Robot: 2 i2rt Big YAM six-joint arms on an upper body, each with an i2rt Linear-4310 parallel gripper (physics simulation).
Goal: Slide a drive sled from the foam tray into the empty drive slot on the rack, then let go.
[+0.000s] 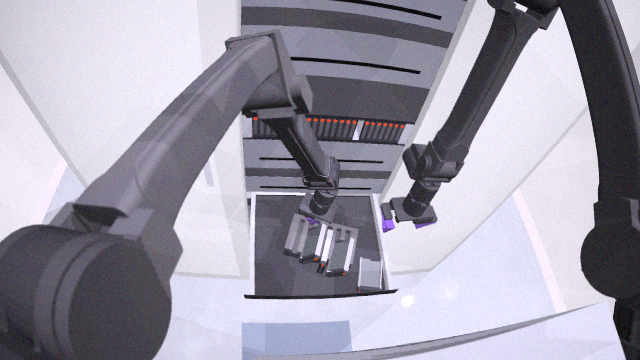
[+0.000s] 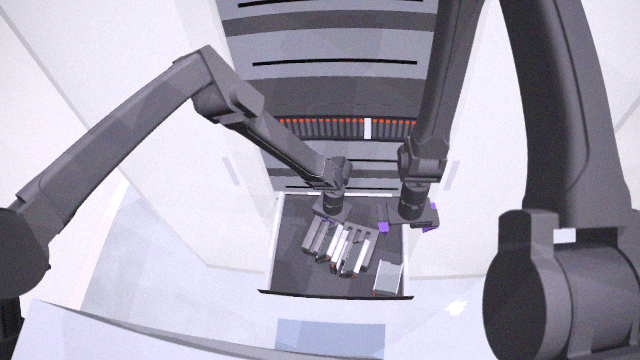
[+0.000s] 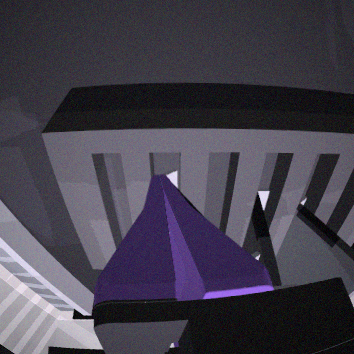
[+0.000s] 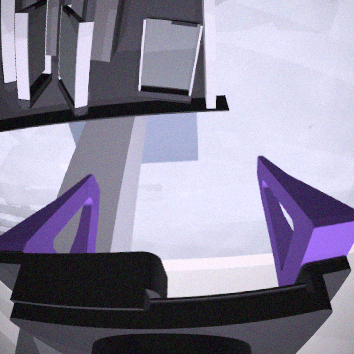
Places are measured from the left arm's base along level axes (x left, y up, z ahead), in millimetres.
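Pixels of known places: left gripper, fingertip midpoint: [image 1: 311,221] [image 2: 331,221] [image 3: 157,183]; right gripper, fingertip midpoint: [image 1: 399,228] [image 2: 404,232] [image 4: 173,172].
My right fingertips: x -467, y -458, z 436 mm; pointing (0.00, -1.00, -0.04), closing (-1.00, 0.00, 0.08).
For each thing: its top centre in the pictures, then the offset to it from my right fingertips. "pt": a spot on its surface instead.
- grey foam tray, top centre: [image 3: 239,217] [image 4: 30,6] [image 2: 341,239] [image 1: 322,238] dx +166, dy -214, dz +83 mm
- pulled-out drawer, surface spot: [image 2: 335,297] [image 1: 324,296] pt dx +172, dy -248, dz -103 mm
The grey foam tray [image 1: 292,234] [image 2: 311,235] [image 3: 200,142] lies turned at an angle, with several upright drive sleds; one is the sled [image 1: 313,242] [image 2: 328,245] nearest my left gripper. Another sled [image 1: 370,273] [image 2: 388,277] [image 4: 170,57] lies flat outside the tray. The empty drive slot [image 1: 356,130] [image 2: 367,128] is a pale gap in the rack's orange-tipped row. My left gripper [image 1: 311,220] [image 2: 326,219] [image 3: 157,183] is shut over the tray's back part, fingertips together, with no sled visible between them. A white sled corner shows behind the fingers. My right gripper [image 1: 406,225] [image 2: 406,229] [image 4: 173,172] is open and empty.
The tray sits in a pulled-out drawer [image 1: 320,297] [image 2: 335,297] with pale side walls, below the rack front [image 1: 360,102] [image 2: 345,95]. My right gripper is near the drawer's right wall. Pale panels flank the rack on both sides.
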